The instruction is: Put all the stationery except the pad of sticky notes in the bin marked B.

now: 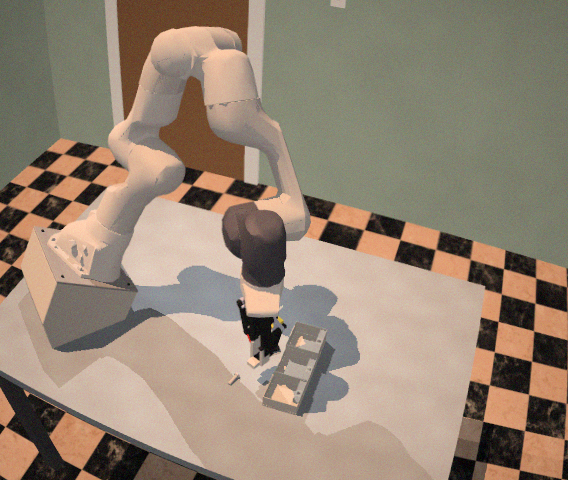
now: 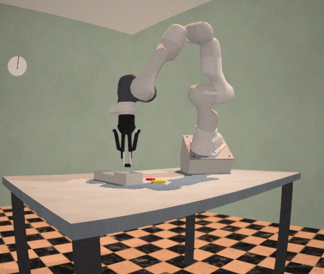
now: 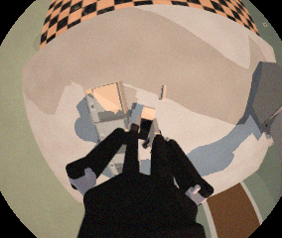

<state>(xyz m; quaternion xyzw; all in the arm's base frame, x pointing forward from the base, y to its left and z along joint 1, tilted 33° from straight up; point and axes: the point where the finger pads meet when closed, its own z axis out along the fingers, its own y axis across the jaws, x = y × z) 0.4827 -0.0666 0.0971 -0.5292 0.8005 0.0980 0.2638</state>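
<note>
Now: the bin 8 cm ahead of my hand, 4 cm to the left of it and 7 cm below it. From my hand the other things lie so: black pen-like thing 1 cm behind, 8 cm to the left, 9 cm below; then black-and-white block 1 cm to the right, 3 cm below; then small white thing 5 cm behind, 4 cm to the right, 9 cm below.
</note>
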